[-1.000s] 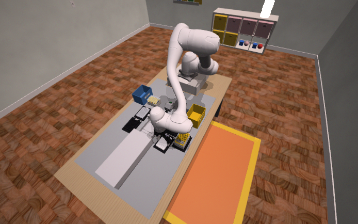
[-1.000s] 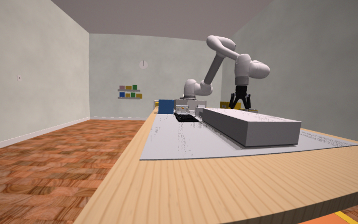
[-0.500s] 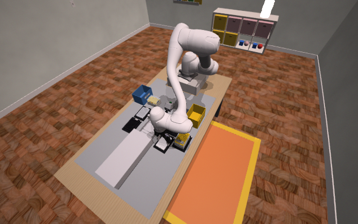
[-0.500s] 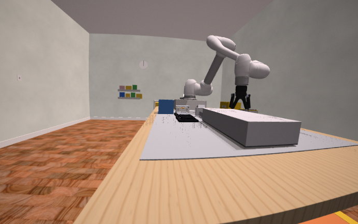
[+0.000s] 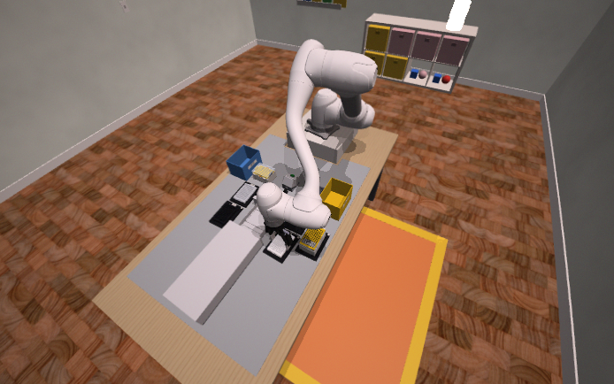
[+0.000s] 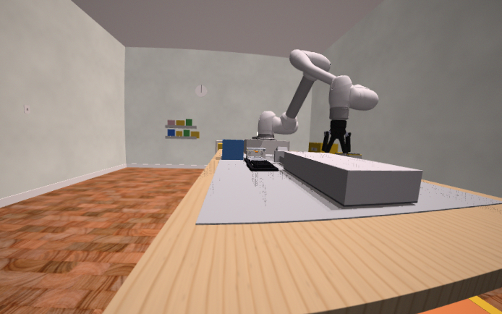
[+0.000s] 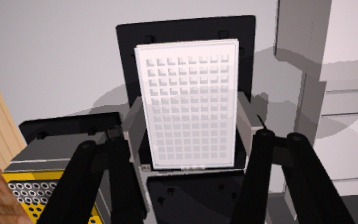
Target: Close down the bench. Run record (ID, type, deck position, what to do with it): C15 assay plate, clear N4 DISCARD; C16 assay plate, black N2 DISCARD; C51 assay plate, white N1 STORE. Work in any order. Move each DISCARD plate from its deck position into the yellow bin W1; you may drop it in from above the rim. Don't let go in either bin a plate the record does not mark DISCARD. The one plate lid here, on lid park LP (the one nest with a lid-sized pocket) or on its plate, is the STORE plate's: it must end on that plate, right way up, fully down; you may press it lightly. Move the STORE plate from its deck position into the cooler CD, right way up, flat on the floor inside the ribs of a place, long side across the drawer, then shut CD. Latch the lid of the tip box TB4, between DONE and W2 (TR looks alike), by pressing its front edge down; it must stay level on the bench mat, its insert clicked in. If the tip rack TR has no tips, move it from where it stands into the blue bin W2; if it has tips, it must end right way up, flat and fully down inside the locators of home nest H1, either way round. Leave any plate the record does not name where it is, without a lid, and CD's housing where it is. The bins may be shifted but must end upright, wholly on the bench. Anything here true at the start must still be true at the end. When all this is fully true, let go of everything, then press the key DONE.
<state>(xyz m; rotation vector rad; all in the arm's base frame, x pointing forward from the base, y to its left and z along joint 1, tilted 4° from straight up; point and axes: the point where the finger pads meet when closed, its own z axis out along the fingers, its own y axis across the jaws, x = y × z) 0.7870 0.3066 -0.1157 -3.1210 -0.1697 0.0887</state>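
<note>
The plate lid is 20 mm below my hand. The rest, counted from my hand: yellow tip rack (120 mm to the left, 110 mm behind, 10 mm above); white plate (20 mm below); black nest N3 (180 mm behind, 40 mm below, 20 mm to the right).
</note>
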